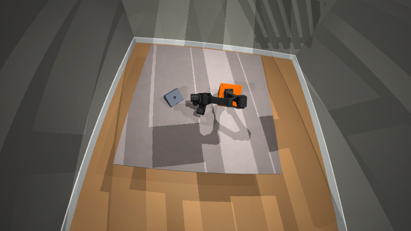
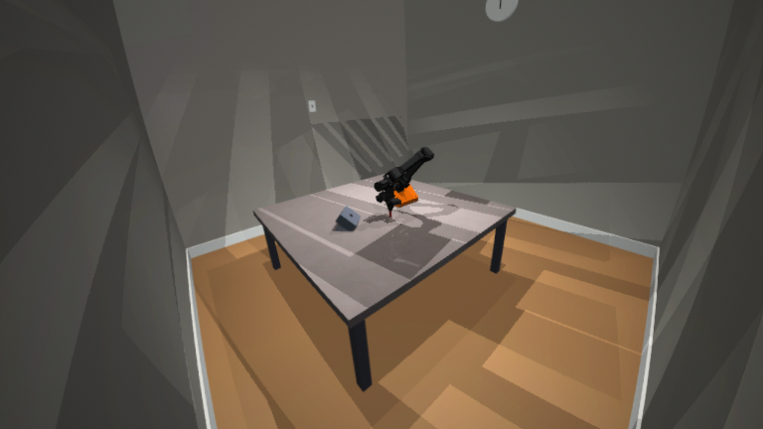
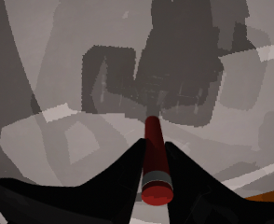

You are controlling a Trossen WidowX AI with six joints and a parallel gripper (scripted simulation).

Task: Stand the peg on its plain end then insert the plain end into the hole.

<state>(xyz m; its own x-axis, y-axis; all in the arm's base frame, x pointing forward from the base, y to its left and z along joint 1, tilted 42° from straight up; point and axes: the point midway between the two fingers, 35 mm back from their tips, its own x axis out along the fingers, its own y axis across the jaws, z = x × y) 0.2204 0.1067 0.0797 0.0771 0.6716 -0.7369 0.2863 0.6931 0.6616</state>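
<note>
Now: the sloped grey-blue panel 250 mm ahead of my gripper tip, 90 mm to the right of it and 10 mm above it. From my gripper tip the other things lie so: red peg (20 mm above).
</note>
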